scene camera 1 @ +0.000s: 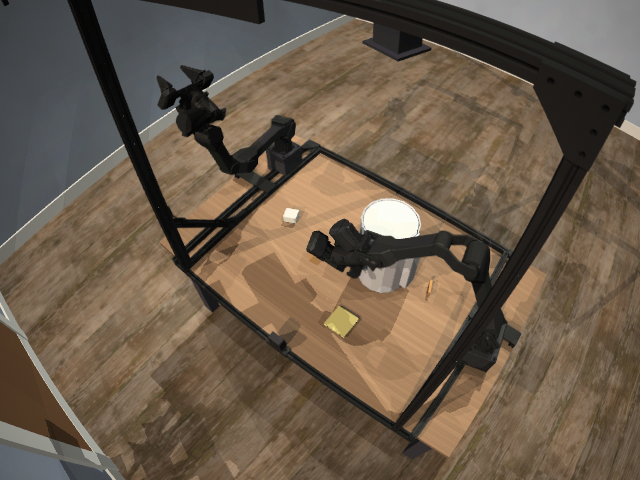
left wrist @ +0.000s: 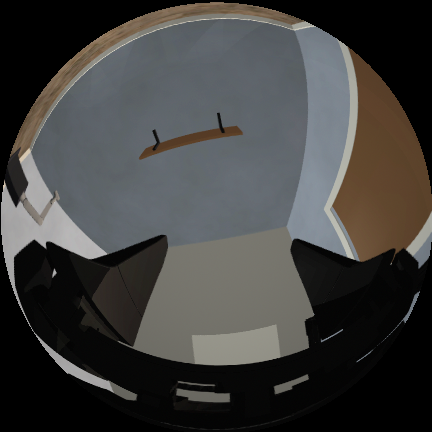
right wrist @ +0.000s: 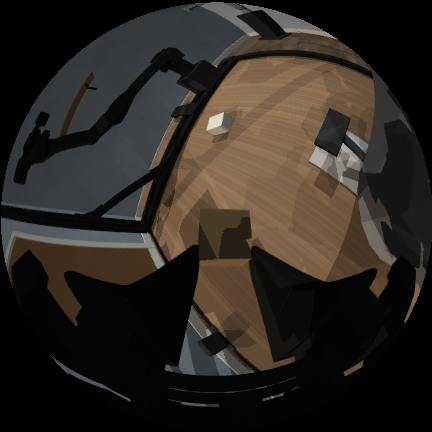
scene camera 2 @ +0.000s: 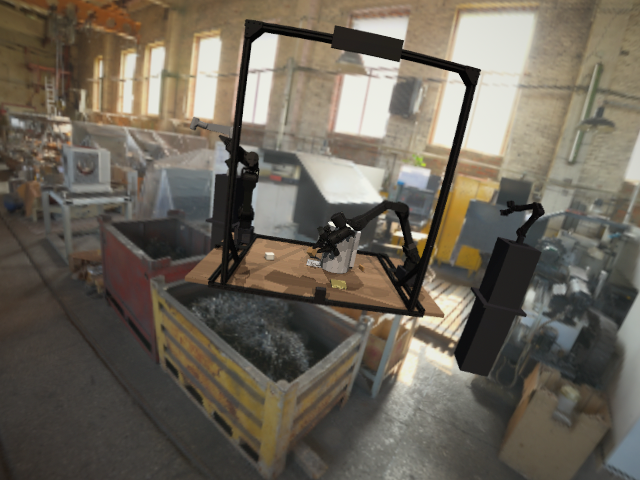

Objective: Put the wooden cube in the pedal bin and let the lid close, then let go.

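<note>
My right gripper is shut on the wooden cube, a brown block, and holds it a little above the table, left of the pedal bin. The bin is a white cylinder with its lid down. Its black pedal sticks out at its foot in the right wrist view. My left gripper is open and empty. It is raised high beyond the table's far left edge and points away at the wall.
A small white cube lies on the wooden table near the left arm's base. A flat yellow pad lies in front of the bin. A thin orange stick lies right of the bin. A black frame surrounds the table.
</note>
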